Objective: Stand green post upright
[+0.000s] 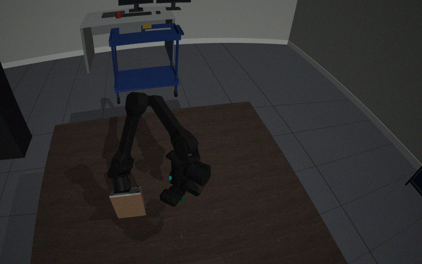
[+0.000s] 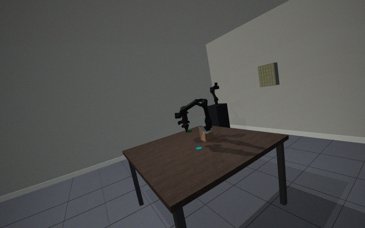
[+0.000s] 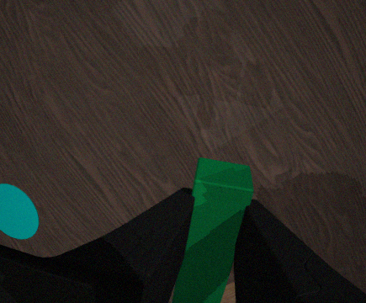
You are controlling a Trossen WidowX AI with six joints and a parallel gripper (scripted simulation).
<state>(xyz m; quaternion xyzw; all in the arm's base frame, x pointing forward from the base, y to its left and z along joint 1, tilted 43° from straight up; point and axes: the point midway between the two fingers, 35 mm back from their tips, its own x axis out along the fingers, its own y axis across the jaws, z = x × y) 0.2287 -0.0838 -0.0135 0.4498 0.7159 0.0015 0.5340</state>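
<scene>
The cyan circle is 210 mm to the left of my gripper tip, 140 mm below it and 10 mm ahead of it. The rest, counted from my gripper tip: green post 20 mm behind, 10 mm to the left.
</scene>
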